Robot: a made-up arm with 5 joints. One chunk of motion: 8 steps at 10 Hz.
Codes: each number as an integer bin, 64 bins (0 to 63) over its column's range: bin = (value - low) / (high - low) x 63, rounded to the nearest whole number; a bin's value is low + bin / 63 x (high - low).
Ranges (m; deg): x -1.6..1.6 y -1.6..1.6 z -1.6..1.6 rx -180..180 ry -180..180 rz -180..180
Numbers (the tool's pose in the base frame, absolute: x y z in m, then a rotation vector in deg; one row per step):
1: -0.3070 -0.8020 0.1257 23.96 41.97 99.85
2: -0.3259 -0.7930 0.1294 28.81 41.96 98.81
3: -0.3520 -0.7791 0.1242 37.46 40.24 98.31
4: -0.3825 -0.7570 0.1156 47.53 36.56 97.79
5: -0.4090 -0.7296 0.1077 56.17 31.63 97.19
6: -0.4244 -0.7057 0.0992 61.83 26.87 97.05
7: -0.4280 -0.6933 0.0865 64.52 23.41 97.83
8: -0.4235 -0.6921 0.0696 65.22 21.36 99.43
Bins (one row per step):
1: 25 16 34 36 39 49
2: 25 16 34 37 39 49
3: 25 16 34 38 39 49
4: 24 17 34 40 38 49
5: 23 17 34 41 37 49
6: 23 18 33 42 36 48
7: 23 18 33 43 36 49
8: 23 18 33 43 35 49

